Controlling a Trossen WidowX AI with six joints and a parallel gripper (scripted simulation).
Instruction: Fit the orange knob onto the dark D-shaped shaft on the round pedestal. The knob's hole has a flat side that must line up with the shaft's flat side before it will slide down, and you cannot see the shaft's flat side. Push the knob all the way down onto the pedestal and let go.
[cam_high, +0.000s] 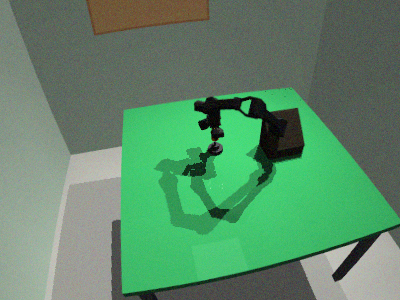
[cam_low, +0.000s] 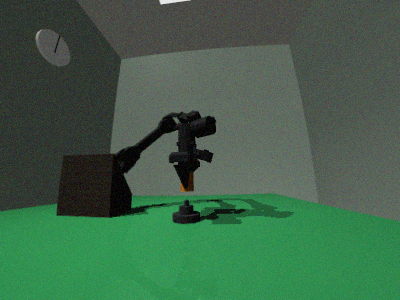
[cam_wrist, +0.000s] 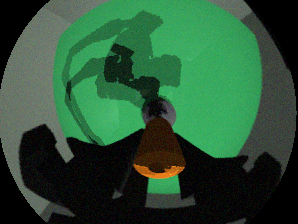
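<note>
Right now my gripper tip is 7 cm above the dark round pedestal and 1 cm to the left of it. Also, from my gripper tip: orange knob: 2 cm above.
</note>
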